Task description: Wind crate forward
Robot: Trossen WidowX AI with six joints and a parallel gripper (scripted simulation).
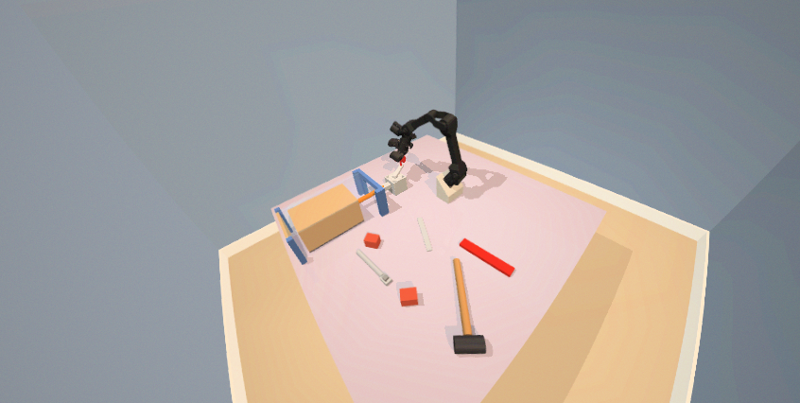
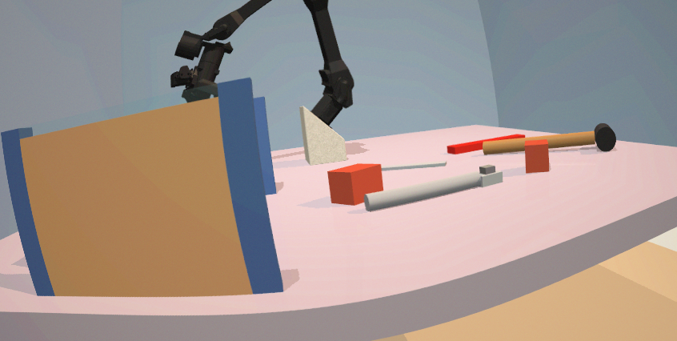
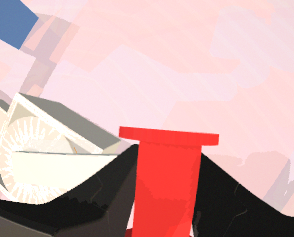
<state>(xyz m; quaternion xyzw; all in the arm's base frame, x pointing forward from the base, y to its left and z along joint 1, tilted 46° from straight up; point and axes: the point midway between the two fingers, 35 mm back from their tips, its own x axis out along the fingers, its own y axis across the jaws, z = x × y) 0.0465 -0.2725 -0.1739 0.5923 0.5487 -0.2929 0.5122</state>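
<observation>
Now: gripper tip 3 cm to the right of the pale crank arm, 3 cm short of it and 3 cm above it. The rest, counted from my gripper tip: red knob: 2 cm to the left; pale winch: 10 cm below, 7 cm ahead, 5 cm to the left; blue frame: 25 cm ahead, 4 cm to the left, 3 cm below.
</observation>
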